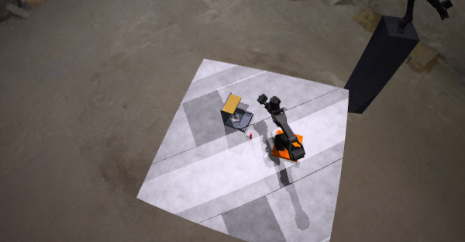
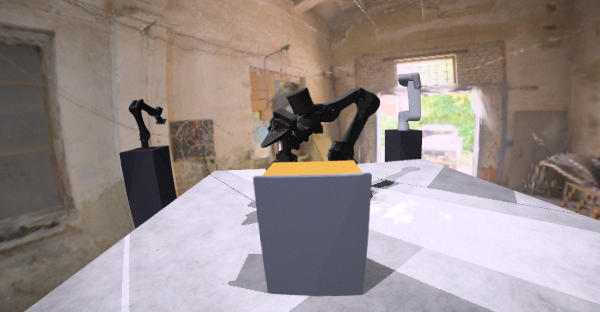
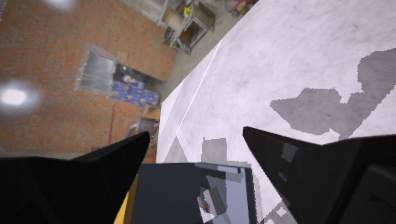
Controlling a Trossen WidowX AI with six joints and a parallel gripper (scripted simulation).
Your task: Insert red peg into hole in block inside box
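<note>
My gripper tip is now 5 cm short of the red peg, 22 cm to the right of it and 15 cm above it. Also, from my gripper tip: back wall 25 cm ahead, 6 cm to the left, 8 cm below; roof 20 cm ahead, 7 cm to the left, 2 cm above.
</note>
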